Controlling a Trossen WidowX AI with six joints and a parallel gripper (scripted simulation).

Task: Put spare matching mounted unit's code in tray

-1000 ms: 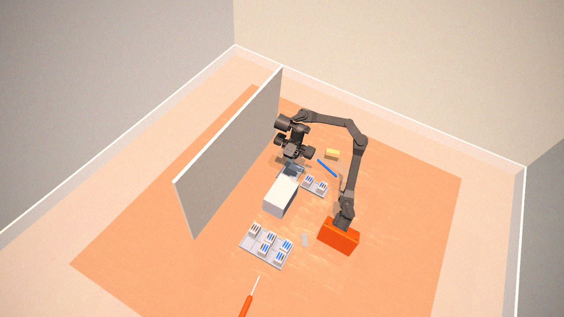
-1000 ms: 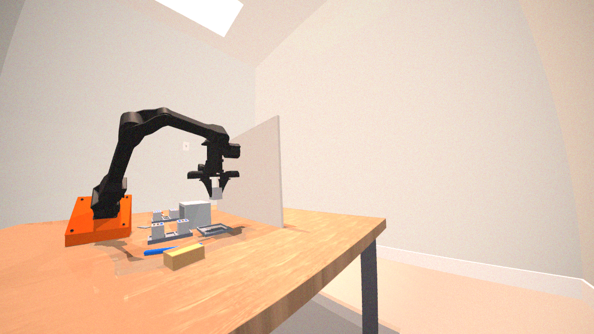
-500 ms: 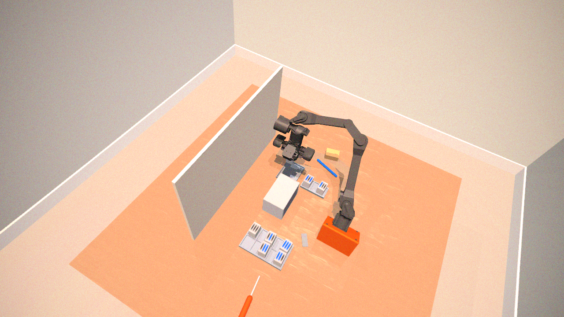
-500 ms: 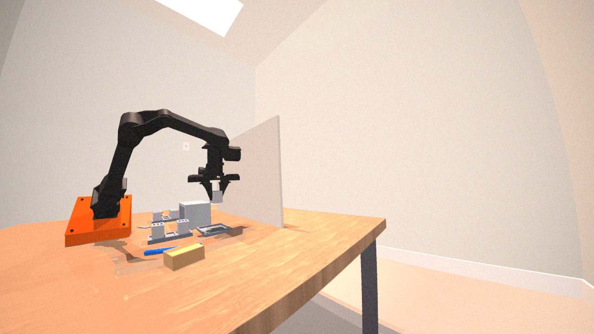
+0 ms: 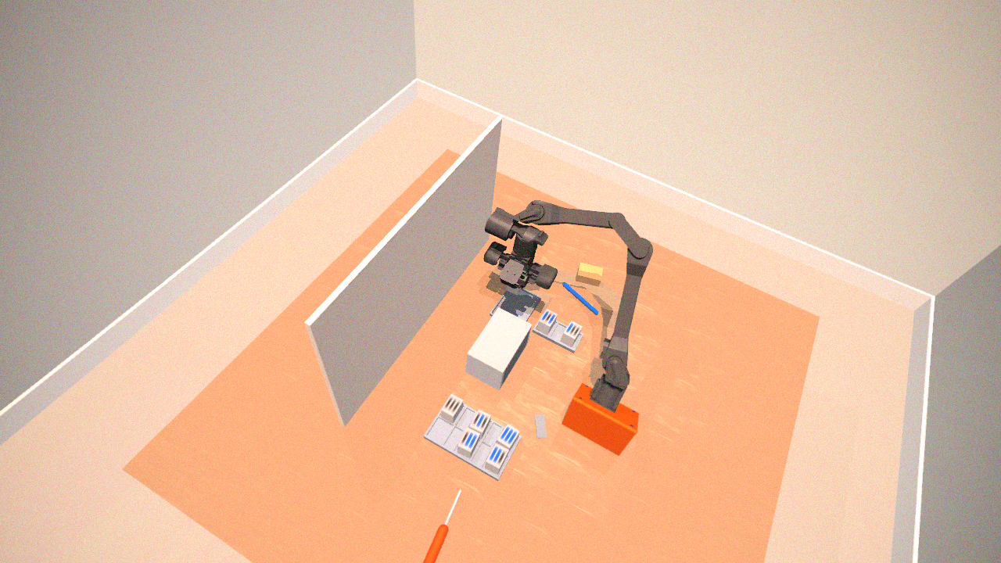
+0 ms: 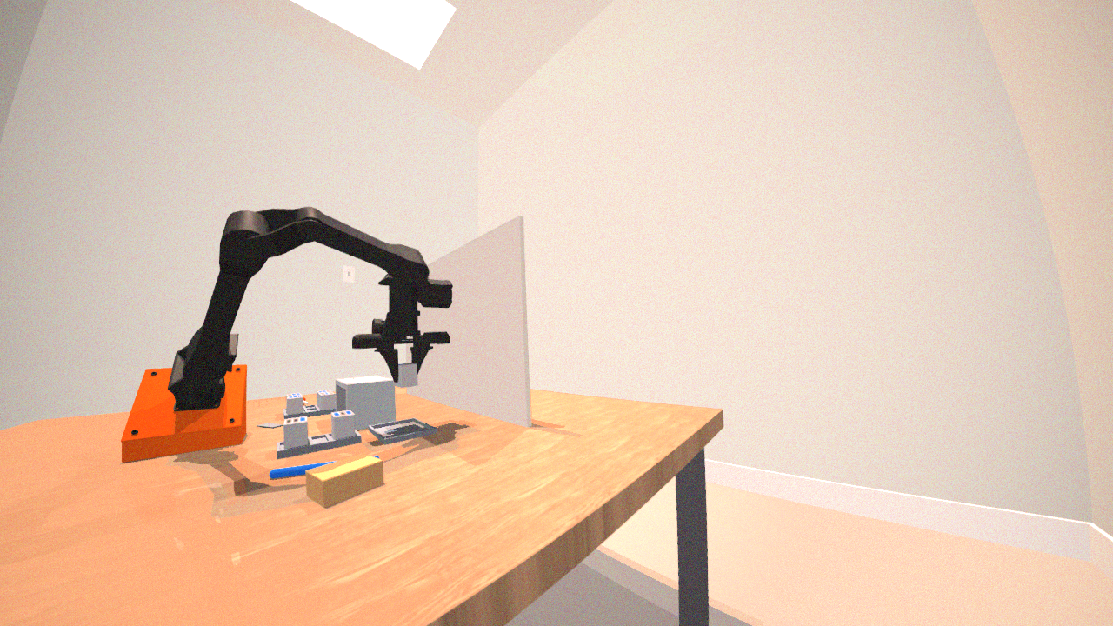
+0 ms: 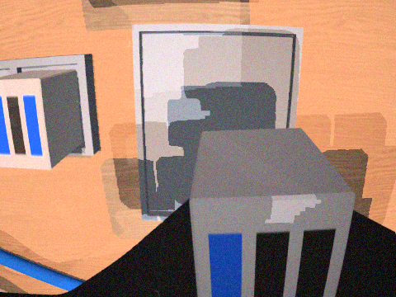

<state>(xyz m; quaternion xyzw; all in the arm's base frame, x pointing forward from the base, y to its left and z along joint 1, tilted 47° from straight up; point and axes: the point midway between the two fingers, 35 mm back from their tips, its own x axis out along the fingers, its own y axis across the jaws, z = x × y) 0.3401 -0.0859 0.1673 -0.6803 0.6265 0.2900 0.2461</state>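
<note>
My gripper tip is 1 cm past the grey tray and 10 cm above it. From my gripper tip the other things lie so: blue pen (15 cm behind, 13 cm to the right, 10 cm below); then grey spare block (2 cm above); then grey box-shaped unit (5 cm behind, 18 cm to the left, 5 cm below).
</note>
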